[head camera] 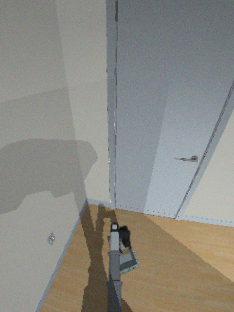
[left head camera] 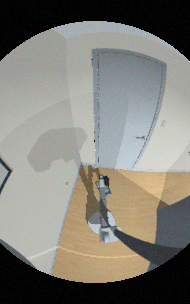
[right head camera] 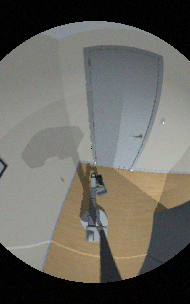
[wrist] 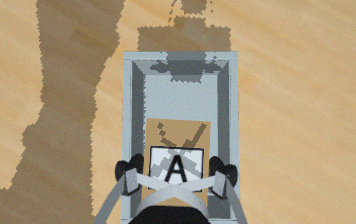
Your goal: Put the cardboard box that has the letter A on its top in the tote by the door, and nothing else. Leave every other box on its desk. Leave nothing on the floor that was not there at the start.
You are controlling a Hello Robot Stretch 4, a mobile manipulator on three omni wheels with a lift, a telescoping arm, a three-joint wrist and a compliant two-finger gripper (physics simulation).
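The cardboard box (wrist: 178,135) with the black letter A on a white label is brown, upright and level in the wrist view. My gripper (wrist: 176,168) is shut on this box, one dark fingertip at each side of it. The box is inside the outline of the pale grey-blue tote (wrist: 127,100) (head camera: 131,269) (right head camera: 102,191), toward the tote's near end. Whether its underside touches the tote's bottom is hidden. The tote stands on the floor near the door (head camera: 150,125) (left head camera: 117,110) (right head camera: 115,100). In the head camera view the arm partly covers the tote.
The left wall (head camera: 30,260) and its skirting run close along the arm's left side, with a wall socket (head camera: 51,238). A pale round disc (left head camera: 94,221) (right head camera: 103,219) lies below the arm. A large dark grey surface (left head camera: 175,225) (right head camera: 172,235) stands at the right.
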